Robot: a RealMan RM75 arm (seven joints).
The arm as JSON. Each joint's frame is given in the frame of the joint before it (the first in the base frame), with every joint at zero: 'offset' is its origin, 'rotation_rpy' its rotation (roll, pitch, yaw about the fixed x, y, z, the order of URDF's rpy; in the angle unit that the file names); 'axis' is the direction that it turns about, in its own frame. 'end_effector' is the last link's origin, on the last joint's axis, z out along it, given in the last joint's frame.
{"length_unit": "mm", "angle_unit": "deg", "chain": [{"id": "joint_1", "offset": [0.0, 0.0, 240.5], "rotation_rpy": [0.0, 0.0, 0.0], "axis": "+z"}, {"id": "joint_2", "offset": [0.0, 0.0, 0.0], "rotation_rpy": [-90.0, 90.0, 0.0], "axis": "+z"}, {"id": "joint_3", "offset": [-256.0, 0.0, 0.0], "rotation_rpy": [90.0, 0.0, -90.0], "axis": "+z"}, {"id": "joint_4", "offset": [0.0, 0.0, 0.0], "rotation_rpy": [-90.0, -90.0, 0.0], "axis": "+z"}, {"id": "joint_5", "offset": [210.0, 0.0, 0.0], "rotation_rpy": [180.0, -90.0, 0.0], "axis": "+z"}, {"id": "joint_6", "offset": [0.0, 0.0, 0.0], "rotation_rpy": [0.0, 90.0, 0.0], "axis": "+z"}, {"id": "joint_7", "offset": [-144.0, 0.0, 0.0], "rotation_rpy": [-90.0, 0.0, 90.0], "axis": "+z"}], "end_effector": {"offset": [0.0, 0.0, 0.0], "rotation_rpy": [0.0, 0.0, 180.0]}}
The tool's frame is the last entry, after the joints.
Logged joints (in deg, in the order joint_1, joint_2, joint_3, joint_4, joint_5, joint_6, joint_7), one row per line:
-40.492 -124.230 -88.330 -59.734 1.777 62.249 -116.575
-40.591 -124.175 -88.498 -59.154 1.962 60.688 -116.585
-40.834 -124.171 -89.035 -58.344 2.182 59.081 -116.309
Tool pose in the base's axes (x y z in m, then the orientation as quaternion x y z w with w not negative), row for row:
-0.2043 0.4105 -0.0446 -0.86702 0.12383 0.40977 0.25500
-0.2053 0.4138 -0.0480 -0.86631 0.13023 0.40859 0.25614
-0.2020 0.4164 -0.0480 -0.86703 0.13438 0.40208 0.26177
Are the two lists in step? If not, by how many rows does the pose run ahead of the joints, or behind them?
The pose runs 2 rows ahead of the joints: the pose in row i belongs to the joints in row i + 2.
